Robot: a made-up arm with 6 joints. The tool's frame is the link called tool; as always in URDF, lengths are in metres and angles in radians. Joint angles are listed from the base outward. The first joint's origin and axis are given. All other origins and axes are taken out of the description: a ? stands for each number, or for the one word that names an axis. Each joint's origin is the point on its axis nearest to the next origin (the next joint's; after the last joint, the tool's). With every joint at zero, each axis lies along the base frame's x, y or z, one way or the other. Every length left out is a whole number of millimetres.
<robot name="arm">
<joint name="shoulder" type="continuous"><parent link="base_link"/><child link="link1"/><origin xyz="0 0.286 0.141" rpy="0 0 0"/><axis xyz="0 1 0"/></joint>
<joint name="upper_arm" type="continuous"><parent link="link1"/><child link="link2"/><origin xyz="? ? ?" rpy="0 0 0"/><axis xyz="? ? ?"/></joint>
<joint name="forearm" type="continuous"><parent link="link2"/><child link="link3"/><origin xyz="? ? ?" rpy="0 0 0"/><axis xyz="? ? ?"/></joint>
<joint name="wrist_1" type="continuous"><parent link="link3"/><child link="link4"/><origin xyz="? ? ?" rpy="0 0 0"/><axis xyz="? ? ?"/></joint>
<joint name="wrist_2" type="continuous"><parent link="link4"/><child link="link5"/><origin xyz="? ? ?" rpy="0 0 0"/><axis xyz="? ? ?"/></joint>
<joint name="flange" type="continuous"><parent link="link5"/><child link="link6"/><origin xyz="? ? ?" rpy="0 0 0"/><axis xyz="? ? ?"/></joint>
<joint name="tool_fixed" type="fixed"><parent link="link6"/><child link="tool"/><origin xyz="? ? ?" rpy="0 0 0"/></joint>
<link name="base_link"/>
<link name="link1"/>
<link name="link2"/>
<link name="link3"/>
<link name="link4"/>
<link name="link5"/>
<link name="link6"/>
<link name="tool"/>
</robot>
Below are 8 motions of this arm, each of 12 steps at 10 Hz.
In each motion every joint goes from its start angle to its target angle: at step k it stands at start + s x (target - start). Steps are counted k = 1, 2, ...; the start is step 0. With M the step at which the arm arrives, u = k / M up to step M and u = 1 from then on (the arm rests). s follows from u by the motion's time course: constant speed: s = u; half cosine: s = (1 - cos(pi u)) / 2; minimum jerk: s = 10 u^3 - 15 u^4 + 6 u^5.
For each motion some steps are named. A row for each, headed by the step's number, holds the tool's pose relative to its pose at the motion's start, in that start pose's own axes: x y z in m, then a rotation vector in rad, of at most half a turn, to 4 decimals.
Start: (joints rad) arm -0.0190 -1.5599 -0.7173 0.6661 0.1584 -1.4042
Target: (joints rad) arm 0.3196 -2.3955 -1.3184 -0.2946 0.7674 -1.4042
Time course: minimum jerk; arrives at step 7
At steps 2, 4, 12:
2: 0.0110 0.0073 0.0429 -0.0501 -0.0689 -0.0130
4: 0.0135 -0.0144 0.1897 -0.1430 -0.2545 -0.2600
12: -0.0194 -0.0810 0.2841 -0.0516 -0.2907 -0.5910

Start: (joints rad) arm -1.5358 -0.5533 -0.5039 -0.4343 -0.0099 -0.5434
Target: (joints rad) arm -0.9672 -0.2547 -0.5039 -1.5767 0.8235 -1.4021
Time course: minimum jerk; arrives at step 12
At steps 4, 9, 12:
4: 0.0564 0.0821 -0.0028 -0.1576 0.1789 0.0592
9: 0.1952 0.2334 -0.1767 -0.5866 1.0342 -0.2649
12: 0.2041 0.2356 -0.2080 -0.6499 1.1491 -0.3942

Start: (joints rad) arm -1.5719 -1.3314 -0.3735 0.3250 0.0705 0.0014
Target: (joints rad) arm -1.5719 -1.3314 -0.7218 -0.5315 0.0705 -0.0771
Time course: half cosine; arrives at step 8
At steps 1, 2, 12:
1: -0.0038 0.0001 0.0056 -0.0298 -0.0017 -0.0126
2: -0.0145 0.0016 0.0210 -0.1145 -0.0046 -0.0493
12: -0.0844 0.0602 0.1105 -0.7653 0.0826 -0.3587

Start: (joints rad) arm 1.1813 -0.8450 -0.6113 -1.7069 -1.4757 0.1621
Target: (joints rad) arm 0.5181 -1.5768 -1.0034 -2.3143 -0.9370 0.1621
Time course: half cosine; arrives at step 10
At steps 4, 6, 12:
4: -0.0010 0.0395 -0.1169 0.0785 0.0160 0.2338
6: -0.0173 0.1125 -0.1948 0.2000 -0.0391 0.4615
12: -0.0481 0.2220 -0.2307 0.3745 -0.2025 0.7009

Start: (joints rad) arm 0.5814 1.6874 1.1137 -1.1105 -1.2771 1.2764
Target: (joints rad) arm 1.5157 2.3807 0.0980 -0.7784 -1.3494 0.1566
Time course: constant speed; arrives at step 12
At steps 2, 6, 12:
2: 0.0096 -0.0014 0.0388 0.1275 -0.0555 0.0109
6: -0.0180 -0.0289 0.1064 0.3900 -0.1305 -0.0517
12: -0.1599 -0.0750 0.1368 0.9021 -0.2066 -0.3524

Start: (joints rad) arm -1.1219 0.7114 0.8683 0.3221 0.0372 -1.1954
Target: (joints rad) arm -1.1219 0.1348 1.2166 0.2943 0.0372 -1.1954
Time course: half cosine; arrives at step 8
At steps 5, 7, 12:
5: -0.0701 0.0032 0.0536 0.1915 0.2134 0.3547
7: -0.1015 0.0000 0.0731 0.2446 0.2901 0.5084
12: -0.1061 -0.0007 0.0758 0.2511 0.3005 0.5306

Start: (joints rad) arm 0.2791 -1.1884 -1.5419 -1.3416 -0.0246 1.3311
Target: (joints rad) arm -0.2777 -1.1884 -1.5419 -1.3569 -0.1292 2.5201
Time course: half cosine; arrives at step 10
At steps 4, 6, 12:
4: -0.0098 0.0229 0.0083 -0.3359 -0.0079 -0.1720
6: -0.0161 0.0549 0.0213 -0.6262 0.0452 -0.3244
12: -0.0143 0.1023 0.0403 -0.9339 0.1704 -0.4766

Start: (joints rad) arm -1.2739 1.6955 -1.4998 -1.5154 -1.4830 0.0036
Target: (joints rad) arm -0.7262 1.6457 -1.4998 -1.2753 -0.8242 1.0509
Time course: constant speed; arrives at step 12
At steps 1, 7, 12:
1: 0.0142 0.0032 -0.0007 -0.0396 0.0176 0.0625
7: 0.1054 0.0488 0.0021 -0.2490 -0.0559 0.4491
12: 0.1695 0.1152 0.0289 -0.3759 -0.3416 0.6912

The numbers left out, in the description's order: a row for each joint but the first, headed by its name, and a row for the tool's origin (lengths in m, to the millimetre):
upper_arm: xyz 0.003 0 0.114, axis -1 0 0
forearm: xyz 0 0.048 0.347, axis 0 0 1
wrist_1: xyz 0.061 -0.118 0, axis 1 0 0
wrist_2: xyz 0 0.054 0.105, axis 0 0 1
flange: xyz 0.061 -0.152 0, axis -1 0 0
tool: xyz 0 -0.067 -0.065

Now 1 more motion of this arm.
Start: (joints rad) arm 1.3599 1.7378 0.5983 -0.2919 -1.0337 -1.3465
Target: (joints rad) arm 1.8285 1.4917 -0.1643 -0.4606 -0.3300 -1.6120
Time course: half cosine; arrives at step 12
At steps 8, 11, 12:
8: 0.0678 -0.0281 0.0159 0.2256 0.2959 0.0091
11: 0.0907 -0.0395 0.0094 0.2816 0.4061 -0.0294
12: 0.0923 -0.0403 0.0087 0.2855 0.4144 -0.0330

